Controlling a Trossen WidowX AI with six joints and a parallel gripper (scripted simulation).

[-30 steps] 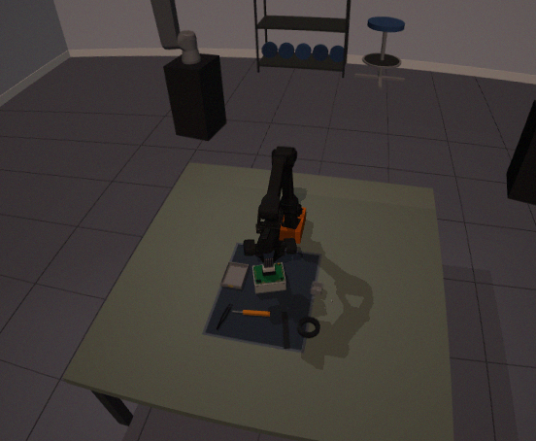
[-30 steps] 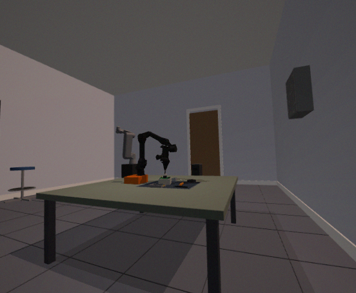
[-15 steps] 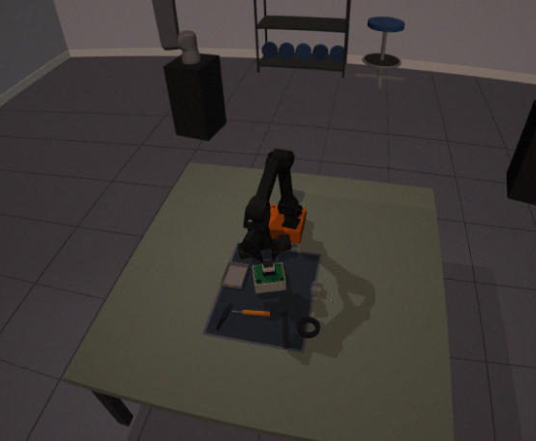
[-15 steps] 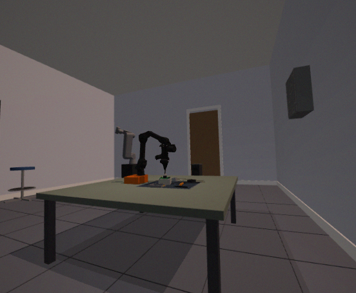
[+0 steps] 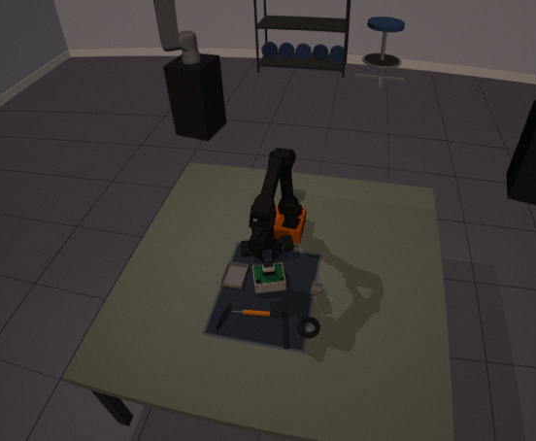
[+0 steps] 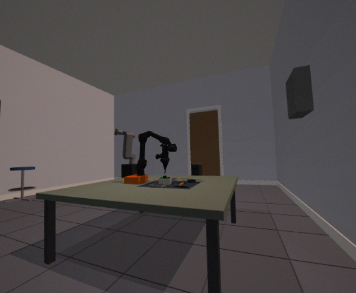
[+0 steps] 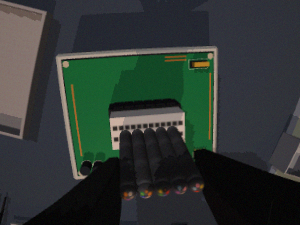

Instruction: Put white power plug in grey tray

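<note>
The white power plug lies 40 mm below my gripper tip. Round my gripper tip: grey tray (20 mm ahead, 140 mm to the right, 130 mm below); dark mat (50 mm ahead, 10 mm to the left, 130 mm below); black bar (180 mm ahead, 140 mm to the left, 120 mm below).
</note>
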